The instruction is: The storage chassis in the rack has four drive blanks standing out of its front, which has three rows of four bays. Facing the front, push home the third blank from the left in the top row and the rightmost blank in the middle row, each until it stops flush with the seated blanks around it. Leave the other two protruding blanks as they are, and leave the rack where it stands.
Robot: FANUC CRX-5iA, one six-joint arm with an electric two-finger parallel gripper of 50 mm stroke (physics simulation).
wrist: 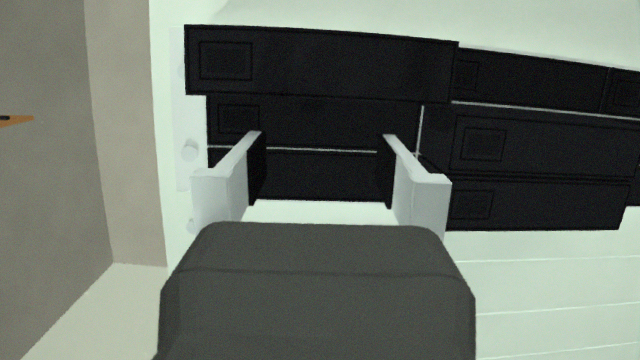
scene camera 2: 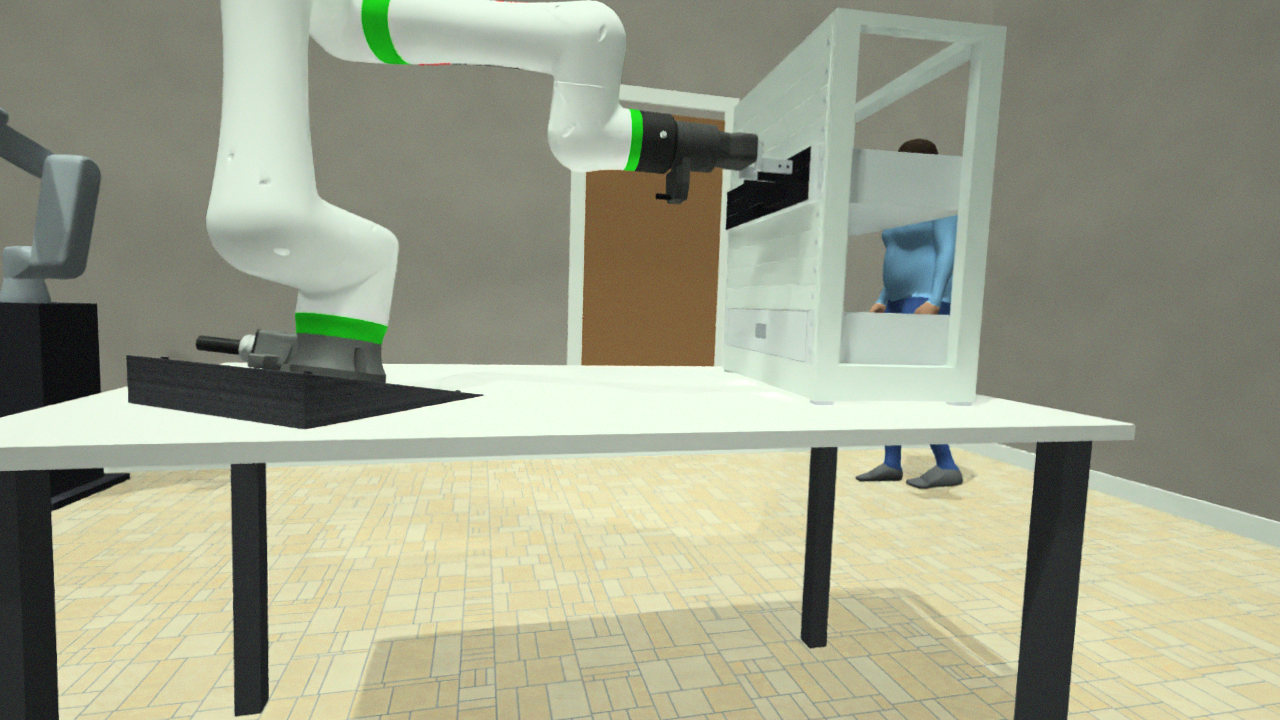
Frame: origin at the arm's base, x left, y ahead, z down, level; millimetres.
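Seen in the pictures: gripper, between the fingertips: (wrist: 321, 155) (scene camera 2: 783, 171).
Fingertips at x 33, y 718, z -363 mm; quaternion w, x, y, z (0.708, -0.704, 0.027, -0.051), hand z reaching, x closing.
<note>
A point is followed by its place in that frame.
The wrist view is upside down relative to the rack. The black chassis (scene camera 2: 769, 195) @[x 53, y 703, z -326 mm] sits high in the white rack (scene camera 2: 829, 268) @[x -55, y 771, z -197 mm]. The rightmost middle-row blank (wrist: 320, 117) @[x 34, y 738, z -348 mm] looks set back level with the seated blank beside it, though the fingers partly cover this area. The third top-row blank (wrist: 545, 207) @[x 142, y 700, z -380 mm] stands out of the front, at lower right in the wrist view. The third middle-row blank (wrist: 565, 145) @[x 145, y 700, z -349 mm] and rightmost bottom-row blank (wrist: 320, 60) @[x 29, y 703, z -321 mm] also protrude. My gripper (scene camera 2: 789, 166) @[x 33, y 718, z -363 mm] (wrist: 321, 155) @[x 33, y 718, z -363 mm] is open and empty, its fingertips at the right-hand column's top and middle rows; contact is unclear.
The rack stands on the white table (scene camera 2: 572, 411) @[x -134, y 363, z 26 mm], and its right-hand edge is close beside the fingers. A person (scene camera 2: 917, 259) stands behind the rack. A brown door (scene camera 2: 648, 277) is in the far wall. Another grey robot arm (scene camera 2: 71, 214) stands at far left.
</note>
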